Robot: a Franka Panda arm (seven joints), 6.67 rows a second.
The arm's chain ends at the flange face. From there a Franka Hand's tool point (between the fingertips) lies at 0.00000 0.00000 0.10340 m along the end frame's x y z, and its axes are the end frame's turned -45 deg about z.
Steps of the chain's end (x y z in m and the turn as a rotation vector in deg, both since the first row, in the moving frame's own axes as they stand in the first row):
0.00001 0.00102 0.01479 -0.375 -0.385 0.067
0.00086 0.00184 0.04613 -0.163 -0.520 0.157
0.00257 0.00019 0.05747 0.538 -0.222 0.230
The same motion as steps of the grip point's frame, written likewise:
-0.00168 0.00071 0.01479 0.007 -0.537 0.067
-0.00156 0.00145 0.04613 0.252 -0.483 0.157
0.00209 0.00098 0.05746 0.537 0.223 0.230

